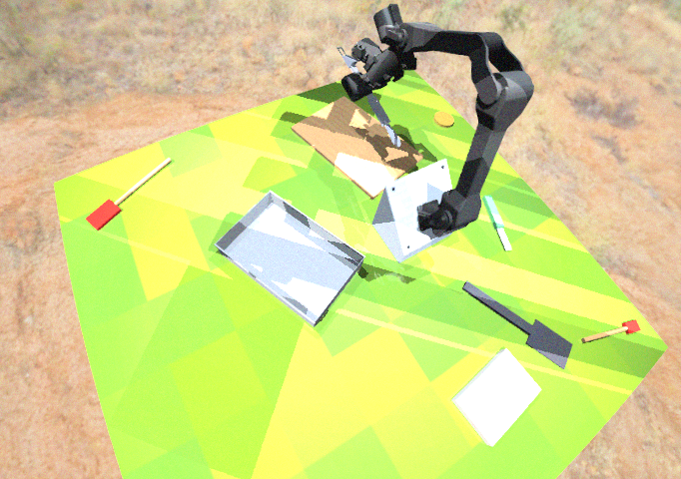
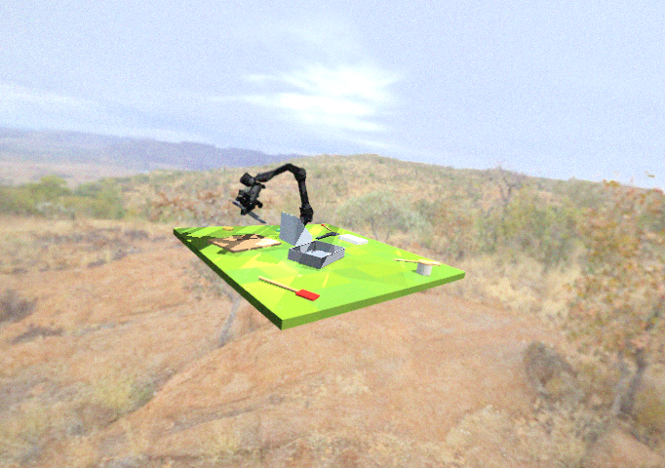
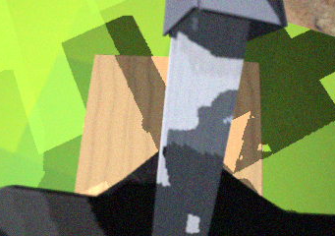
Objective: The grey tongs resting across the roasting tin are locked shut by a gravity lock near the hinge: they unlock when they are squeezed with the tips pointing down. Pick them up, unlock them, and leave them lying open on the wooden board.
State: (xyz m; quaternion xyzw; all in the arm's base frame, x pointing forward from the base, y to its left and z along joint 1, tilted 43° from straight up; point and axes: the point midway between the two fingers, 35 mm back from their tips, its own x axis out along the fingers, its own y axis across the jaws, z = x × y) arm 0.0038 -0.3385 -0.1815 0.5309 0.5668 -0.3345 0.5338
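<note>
My gripper tip is now 3 cm to the right of the wooden board and 16 cm above it. Also, from my gripper tip: yellow disc (35 cm behind, 5 cm to the left, 16 cm below); grey roasting tin (34 cm ahead, 32 cm to the left, 14 cm below); red spatula (70 cm ahead, 4 cm to the right, 16 cm below).
</note>
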